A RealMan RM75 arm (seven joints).
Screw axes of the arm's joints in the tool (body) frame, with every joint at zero. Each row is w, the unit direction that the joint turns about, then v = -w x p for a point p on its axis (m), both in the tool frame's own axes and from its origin. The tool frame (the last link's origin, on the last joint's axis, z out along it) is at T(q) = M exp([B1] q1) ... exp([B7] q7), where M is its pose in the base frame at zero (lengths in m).
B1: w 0 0 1 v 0 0 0
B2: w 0 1 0 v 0.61 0 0
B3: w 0 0 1 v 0 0 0
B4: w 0 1 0 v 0.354 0 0
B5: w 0 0 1 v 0 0 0
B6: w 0 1 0 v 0.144 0 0
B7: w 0 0 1 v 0 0 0
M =
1 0 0 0
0 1 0 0
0 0 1 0.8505
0 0 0 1
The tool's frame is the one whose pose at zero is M.
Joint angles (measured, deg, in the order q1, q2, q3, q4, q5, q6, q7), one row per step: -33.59, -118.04, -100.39, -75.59, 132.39, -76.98, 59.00; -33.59, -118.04, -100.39, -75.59, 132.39, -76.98, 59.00; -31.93, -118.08, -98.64, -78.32, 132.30, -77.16, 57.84; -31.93, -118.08, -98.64, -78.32, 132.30, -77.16, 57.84; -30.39, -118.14, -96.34, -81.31, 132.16, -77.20, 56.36; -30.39, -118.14, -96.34, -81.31, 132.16, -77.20, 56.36; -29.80, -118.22, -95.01, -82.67, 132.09, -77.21, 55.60; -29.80, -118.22, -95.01, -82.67, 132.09, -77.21, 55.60; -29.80, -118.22, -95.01, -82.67, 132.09, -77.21, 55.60; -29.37, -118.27, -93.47, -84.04, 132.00, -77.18, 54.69; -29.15, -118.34, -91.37, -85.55, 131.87, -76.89, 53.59; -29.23, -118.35, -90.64, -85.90, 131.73, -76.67, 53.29; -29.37, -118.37, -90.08, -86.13, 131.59, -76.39, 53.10
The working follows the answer.
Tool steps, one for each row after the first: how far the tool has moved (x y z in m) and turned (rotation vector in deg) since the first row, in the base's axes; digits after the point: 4 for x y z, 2 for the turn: 0.0000, 0.0000, 0.0000, 0.00, 0.00, 0.00; 0.0021, -0.0072, -0.0007, -0.05, 0.10, -0.41; 0.0021, -0.0072, -0.0007, -0.05, 0.10, -0.41; 0.0071, -0.0153, -0.0031, -0.31, 0.13, -1.17; 0.0071, -0.0153, -0.0031, -0.31, 0.13, -1.17; 0.0107, -0.0196, -0.0056, -0.68, 0.15, -1.68; 0.0107, -0.0196, -0.0056, -0.68, 0.15, -1.68; 0.0107, -0.0196, -0.0056, -0.68, 0.15, -1.68; 0.0155, -0.0241, -0.0087, -1.16, 0.18, -2.33; 0.0231, -0.0292, -0.0136, -1.81, 0.17, -3.46; 0.0262, -0.0306, -0.0156, -2.05, 0.09, -3.96; 0.0292, -0.0313, -0.0172, -2.19, -0.03, -4.45
Tool pose at each row, in the base's axes (x y z in m, rotation vector in deg; rounded; the steps above come from the unrounded poses): -0.1496, 0.3713, -0.0076, -159.76, -19.28, 7.96; -0.1496, 0.3713, -0.0076, -159.76, -19.28, 7.96; -0.1476, 0.3641, -0.0083, -159.84, -18.69, 8.01; -0.1476, 0.3641, -0.0083, -159.84, -18.69, 8.01; -0.1425, 0.3560, -0.0107, -160.18, -17.62, 7.93; -0.1425, 0.3560, -0.0107, -160.18, -17.62, 7.93; -0.1389, 0.3517, -0.0132, -160.60, -16.90, 7.91; -0.1389, 0.3517, -0.0132, -160.60, -16.90, 7.91; -0.1389, 0.3517, -0.0132, -160.60, -16.90, 7.91; -0.1341, 0.3472, -0.0163, -161.15, -15.98, 7.89; -0.1265, 0.3421, -0.0212, -161.90, -14.39, 7.74; -0.1234, 0.3407, -0.0232, -162.20, -13.70, 7.57; -0.1205, 0.3400, -0.0248, -162.39, -13.04, 7.31

